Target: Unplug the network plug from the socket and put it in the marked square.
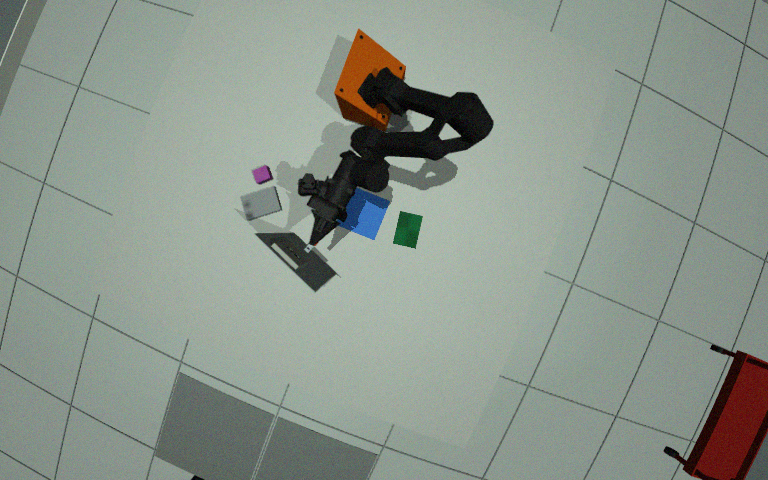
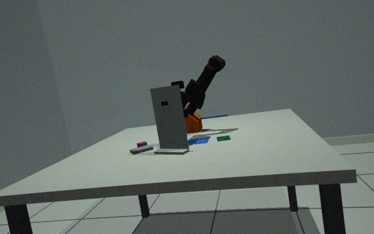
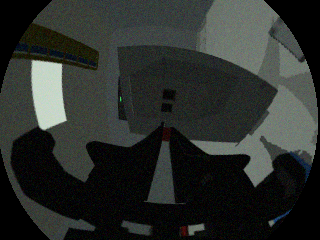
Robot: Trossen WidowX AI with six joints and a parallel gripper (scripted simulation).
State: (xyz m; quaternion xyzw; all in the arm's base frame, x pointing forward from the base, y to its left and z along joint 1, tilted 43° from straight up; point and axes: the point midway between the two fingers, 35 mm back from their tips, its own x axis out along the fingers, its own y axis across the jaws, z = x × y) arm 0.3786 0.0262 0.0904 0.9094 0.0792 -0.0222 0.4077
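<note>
Now: gripper tip 230 mm above the blue marked square, 120 mm past it and 50 mm to the right of it. From my gripper tip the other things lie so: flat grey block 230 mm below, 220 mm to the right; then network plug right at my gripper tip; then grey upright panel 90 mm below, 60 mm ahead, 30 mm to the right.
</note>
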